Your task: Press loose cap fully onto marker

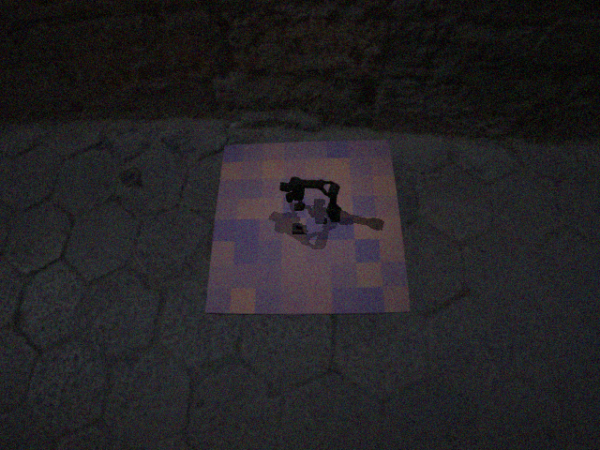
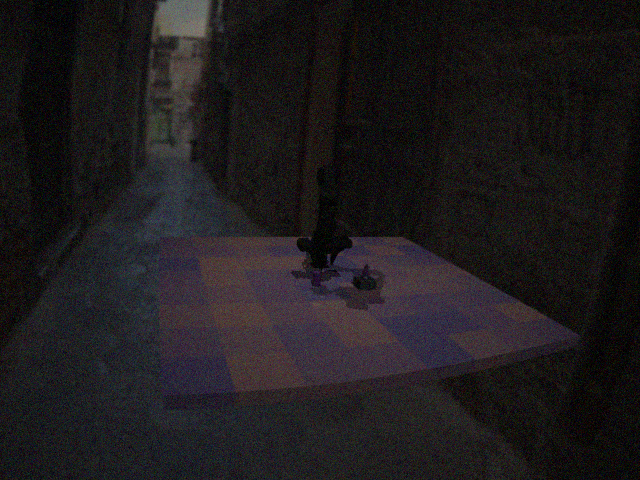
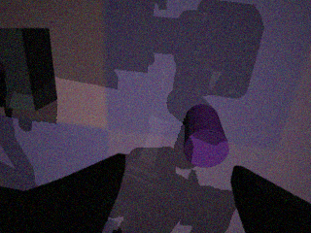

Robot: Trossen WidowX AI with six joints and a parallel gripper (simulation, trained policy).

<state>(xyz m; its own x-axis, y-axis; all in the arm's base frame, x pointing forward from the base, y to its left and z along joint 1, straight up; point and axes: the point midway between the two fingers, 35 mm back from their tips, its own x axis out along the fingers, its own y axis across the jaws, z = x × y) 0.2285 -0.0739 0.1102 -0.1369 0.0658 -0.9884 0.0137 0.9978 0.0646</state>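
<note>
My gripper tip is now 5 cm above the purple cap and 2 cm to the left of it. From my gripper tip the other things lie so: holder block: 16 cm to the left, 6 cm below, 3 cm ahead.
</note>
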